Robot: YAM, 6 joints.
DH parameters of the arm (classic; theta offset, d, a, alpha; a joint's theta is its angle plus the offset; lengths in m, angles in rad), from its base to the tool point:
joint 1: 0 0.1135 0.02 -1.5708
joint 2: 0 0 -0.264 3.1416
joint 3: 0.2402 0 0.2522 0
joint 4: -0.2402 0 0.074 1.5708
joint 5: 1.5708 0 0 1.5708
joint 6: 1.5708 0.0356 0 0
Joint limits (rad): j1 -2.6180..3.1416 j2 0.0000..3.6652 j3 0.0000..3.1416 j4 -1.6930..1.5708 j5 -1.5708..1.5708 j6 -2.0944..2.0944
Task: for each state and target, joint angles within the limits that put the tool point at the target. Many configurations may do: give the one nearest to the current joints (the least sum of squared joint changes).
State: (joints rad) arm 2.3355 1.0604 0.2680 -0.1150 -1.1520 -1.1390
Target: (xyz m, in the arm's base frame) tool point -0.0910 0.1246 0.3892
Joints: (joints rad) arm 1.9924 0.7394 0.8440 0.0363 -1.1201 -1.1390
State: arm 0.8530 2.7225 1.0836 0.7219 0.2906 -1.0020
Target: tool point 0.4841 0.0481 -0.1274
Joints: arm 0.1205 2.9757 1.6463 0.7299 0.2973 -1.0020
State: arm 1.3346 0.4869 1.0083 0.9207 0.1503 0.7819
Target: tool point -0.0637 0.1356 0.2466
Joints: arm 2.0075 0.5670 0.1547 0.7325 -0.0103 0.7819
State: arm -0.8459 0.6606 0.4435 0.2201 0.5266 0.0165
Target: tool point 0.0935 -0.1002 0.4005
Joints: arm -0.6991 0.6168 0.7424 0.3053 0.4828 0.0165
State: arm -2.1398 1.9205 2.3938 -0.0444 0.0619 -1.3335
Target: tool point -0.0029 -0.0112 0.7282
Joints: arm -2.0922 1.3614 2.6369 -0.0025 -0.0861 -1.3335
